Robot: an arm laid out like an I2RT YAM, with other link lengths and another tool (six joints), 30 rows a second.
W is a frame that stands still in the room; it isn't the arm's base.
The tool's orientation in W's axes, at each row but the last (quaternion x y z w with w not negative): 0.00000, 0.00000, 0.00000, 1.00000; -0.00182, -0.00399, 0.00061, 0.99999; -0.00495, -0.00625, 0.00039, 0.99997; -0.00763, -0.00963, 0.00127, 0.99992; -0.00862, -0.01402, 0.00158, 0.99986; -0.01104, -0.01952, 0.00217, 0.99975; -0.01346, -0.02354, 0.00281, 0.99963; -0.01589, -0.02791, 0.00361, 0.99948; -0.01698, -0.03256, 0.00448, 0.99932
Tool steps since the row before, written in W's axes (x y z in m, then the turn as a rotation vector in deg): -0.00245, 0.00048, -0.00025, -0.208, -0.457, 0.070; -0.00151, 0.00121, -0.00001, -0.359, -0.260, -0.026; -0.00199, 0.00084, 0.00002, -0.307, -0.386, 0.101; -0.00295, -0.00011, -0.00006, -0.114, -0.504, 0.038; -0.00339, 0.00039, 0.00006, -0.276, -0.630, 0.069; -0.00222, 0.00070, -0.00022, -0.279, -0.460, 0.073; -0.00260, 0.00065, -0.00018, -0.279, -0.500, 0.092; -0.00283, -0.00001, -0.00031, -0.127, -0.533, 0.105; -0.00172, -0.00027, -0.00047, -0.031, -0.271, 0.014
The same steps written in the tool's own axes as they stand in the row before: -0.00245, 0.00048, -0.00025, -0.208, -0.457, 0.070; -0.00151, 0.00121, 0.00001, -0.360, -0.259, -0.024; -0.00199, 0.00084, 0.00005, -0.306, -0.387, 0.101; -0.00295, -0.00010, 0.00000, -0.115, -0.504, 0.033; -0.00339, 0.00040, 0.00016, -0.276, -0.630, 0.066; -0.00222, 0.00071, -0.00012, -0.278, -0.460, 0.074; -0.00260, 0.00067, -0.00004, -0.277, -0.501, 0.092; -0.00284, 0.00002, -0.00015, -0.125, -0.535, 0.095; -0.00175, -0.00024, -0.00037, -0.033, -0.271, 0.007
